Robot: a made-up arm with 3 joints. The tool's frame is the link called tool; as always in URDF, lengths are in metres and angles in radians.
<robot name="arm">
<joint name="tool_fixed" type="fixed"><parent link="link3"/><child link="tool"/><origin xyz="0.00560 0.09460 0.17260" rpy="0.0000 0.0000 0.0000"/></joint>
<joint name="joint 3" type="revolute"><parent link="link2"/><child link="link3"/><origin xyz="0.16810 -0.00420 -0.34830" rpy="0.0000 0.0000 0.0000"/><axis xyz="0.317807 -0.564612 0.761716"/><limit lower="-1.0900" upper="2.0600"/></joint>
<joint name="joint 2" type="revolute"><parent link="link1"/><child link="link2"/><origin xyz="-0.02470 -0.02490 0.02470" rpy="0.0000 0.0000 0.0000"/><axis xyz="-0.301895 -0.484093 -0.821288"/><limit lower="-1.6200" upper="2.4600"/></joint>
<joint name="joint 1" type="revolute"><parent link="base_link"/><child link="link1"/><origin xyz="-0.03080 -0.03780 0.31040" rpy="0.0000 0.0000 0.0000"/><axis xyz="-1 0 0"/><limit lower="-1.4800" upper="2.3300"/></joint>
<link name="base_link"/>
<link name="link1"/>
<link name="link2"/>
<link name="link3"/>
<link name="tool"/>
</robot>
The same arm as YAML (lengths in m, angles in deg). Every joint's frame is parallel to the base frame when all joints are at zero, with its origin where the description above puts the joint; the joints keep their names.
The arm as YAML. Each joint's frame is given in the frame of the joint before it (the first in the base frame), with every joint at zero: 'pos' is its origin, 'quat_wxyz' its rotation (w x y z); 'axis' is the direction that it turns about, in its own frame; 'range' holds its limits. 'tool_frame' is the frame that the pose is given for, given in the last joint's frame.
length_unit: m
angle_unit: deg
joints:
  - joint: joint 1
    pos: [-0.0308, -0.0378, 0.3104]
    quat_wxyz: [1.0, 0.0, 0.0, 0.0]
    axis: [-1.0, 0.0, 0.0]
    range: [-84.8, 133.5]
  - joint: joint 2
    pos: [-0.0247, -0.0249, 0.0247]
    quat_wxyz: [1.0, 0.0, 0.0, 0.0]
    axis: [-0.301895, -0.484093, -0.821288]
    range: [-92.82, 140.95]
  - joint: joint 3
    pos: [0.1681, -0.0042, -0.3483]
    quat_wxyz: [1.0, 0.0, 0.0, 0.0]
    axis: [0.317807, -0.564612, 0.761716]
    range: [-62.45, 118.03]
tool_frame:
  pos: [0.0056, 0.0946, 0.1726]
  quat_wxyz: [1.0, 0.0, 0.0, 0.0]

